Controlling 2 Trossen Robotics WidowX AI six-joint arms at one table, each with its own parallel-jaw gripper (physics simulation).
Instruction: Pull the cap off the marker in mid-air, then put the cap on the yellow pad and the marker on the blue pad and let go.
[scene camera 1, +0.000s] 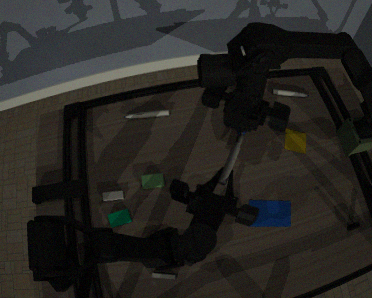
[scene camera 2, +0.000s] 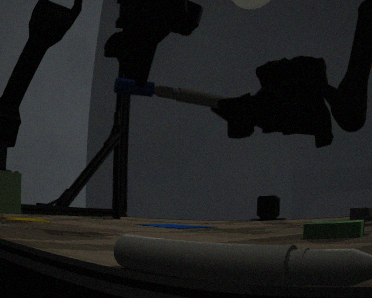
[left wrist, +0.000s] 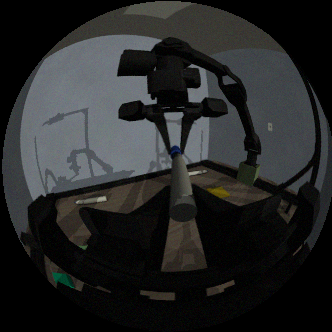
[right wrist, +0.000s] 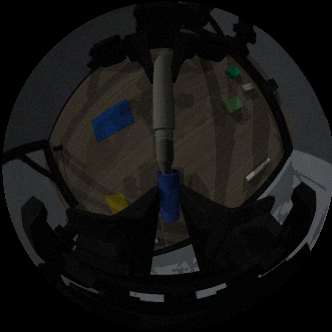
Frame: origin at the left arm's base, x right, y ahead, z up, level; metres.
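Where they show: left gripper, between the fingertips: (scene camera 1: 227, 169) (scene camera 2: 214, 105) (left wrist: 179, 188) (right wrist: 162, 81); right gripper, between the fingertips: (scene camera 2: 138, 89) (left wrist: 175, 153) (right wrist: 168, 189); right arm's base, origin of its link: (scene camera 1: 363, 129) (left wrist: 250, 163).
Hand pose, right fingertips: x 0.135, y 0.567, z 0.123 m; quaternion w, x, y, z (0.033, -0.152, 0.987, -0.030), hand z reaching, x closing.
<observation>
After its pixels a point has its place.
The grey marker (scene camera 1: 231, 162) @(x 0.168, y 0.477, z 0.130 m) (scene camera 2: 192, 96) @(x 0.150, y 0.498, z 0.120 m) (left wrist: 181, 180) @(x 0.173, y 0.455, z 0.129 m) (right wrist: 164, 105) @(x 0.158, y 0.498, z 0.131 m) is in mid-air, its narrower front section bare. The blue cap (scene camera 2: 150, 89) @(x 0.131, y 0.552, z 0.122 m) (left wrist: 175, 150) @(x 0.140, y 0.550, z 0.133 m) (right wrist: 169, 200) @(x 0.133, y 0.572, z 0.135 m) is at its front end; the tip is at the cap's mouth, and I cannot tell whether it is still inside. My left gripper (scene camera 1: 226, 179) @(x 0.169, y 0.466, z 0.115 m) (scene camera 2: 217, 106) @(x 0.169, y 0.466, z 0.115 m) is shut on the marker's rear. My right gripper (scene camera 2: 135, 86) @(x 0.136, y 0.567, z 0.123 m) (right wrist: 168, 189) @(x 0.136, y 0.567, z 0.123 m) is shut on the cap. The yellow pad (scene camera 1: 295, 141) @(x 0.256, y 0.752, z -0.053 m) (scene camera 2: 25, 219) @(x 0.250, y 0.754, z -0.053 m) (left wrist: 218, 192) @(x 0.258, y 0.750, z -0.053 m) (right wrist: 116, 203) @(x 0.258, y 0.751, z -0.053 m) and blue pad (scene camera 1: 272, 213) @(x 0.325, y 0.512, z -0.053 m) (scene camera 2: 175, 226) @(x 0.305, y 0.507, z -0.053 m) (right wrist: 113, 121) @(x 0.305, y 0.510, z -0.053 m) lie flat on the table.
Pale pens (scene camera 1: 147, 114) @(x -0.148, y 0.512, z -0.037 m) (scene camera 1: 291, 93) @(x 0.153, y 0.901, z -0.037 m) lie toward the table's back. A green block (scene camera 1: 152, 181) @(x 0.013, y 0.368, z -0.039 m), a white block (scene camera 1: 113, 196) @(x -0.039, y 0.262, z -0.042 m) and a teal block (scene camera 1: 120, 218) @(x 0.021, y 0.230, z -0.039 m) lie at the left. A large grey marker (scene camera 2: 200, 255) @(x -0.151, y 0.528, z -0.040 m) lies in the foreground of scene camera 2. A black frame (scene camera 1: 150, 92) @(x -0.206, y 0.580, z -0.041 m) borders the table.
</observation>
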